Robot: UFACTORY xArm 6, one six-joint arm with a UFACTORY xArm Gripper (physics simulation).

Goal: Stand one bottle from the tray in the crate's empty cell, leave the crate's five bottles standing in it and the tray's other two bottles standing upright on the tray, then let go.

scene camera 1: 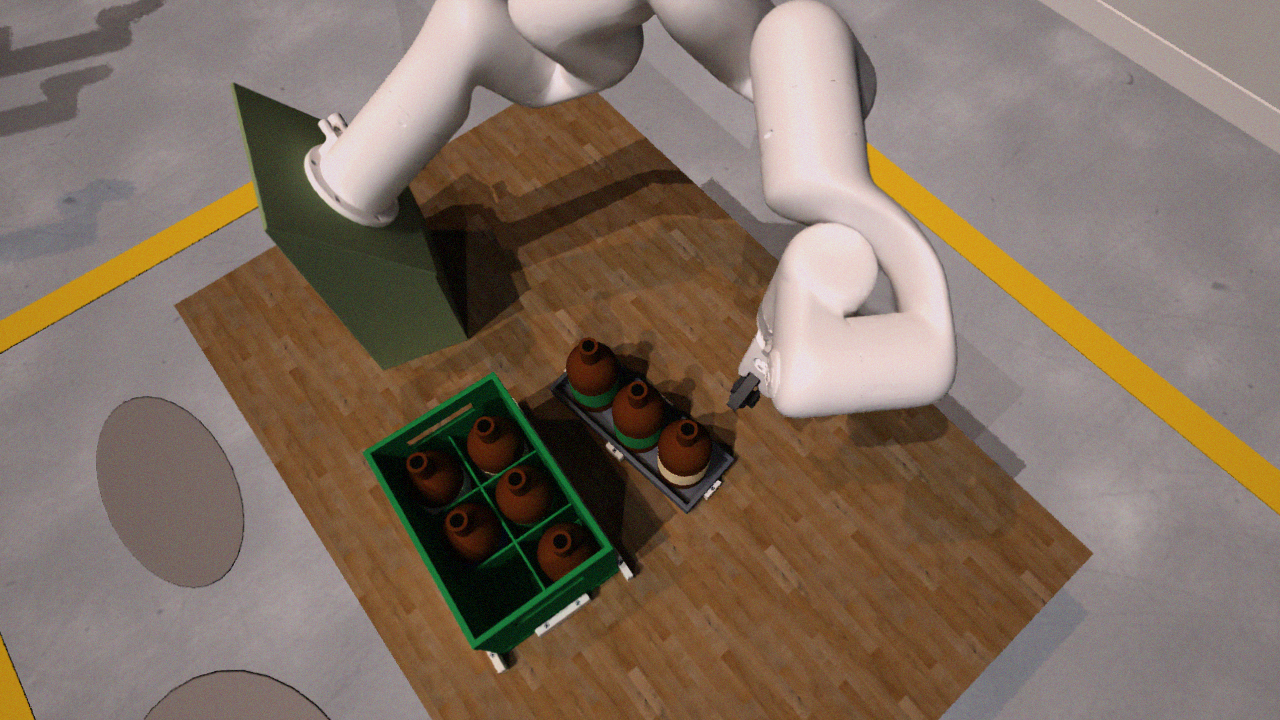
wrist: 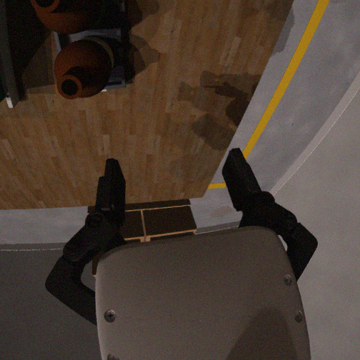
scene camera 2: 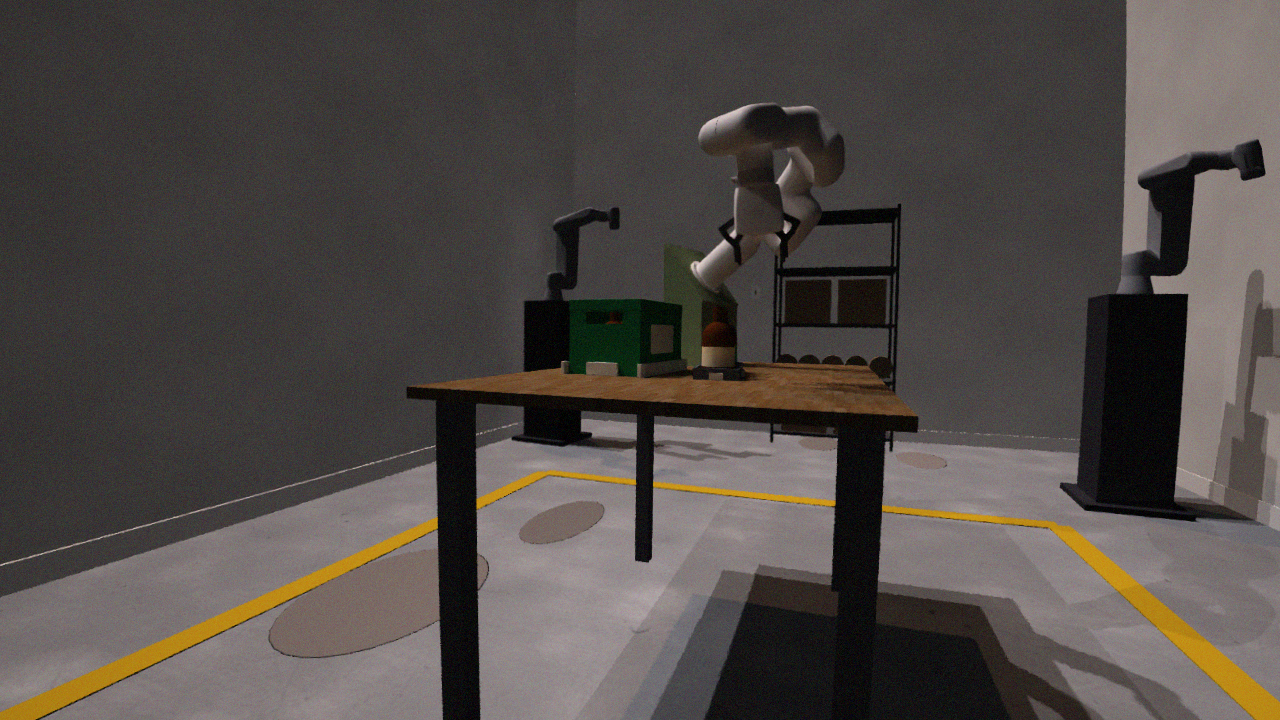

Scene:
My gripper shows in scene camera 1, in the wrist view [174, 163] and in scene camera 2. A cream-label bottle shows in scene camera 1, in the wrist view [82, 68] and in scene camera 2. The same spot on the cream-label bottle: [scene camera 1: 685, 446] is [scene camera 2: 713, 320]. The same spot on my gripper: [scene camera 1: 742, 393] is [scene camera 2: 725, 223].

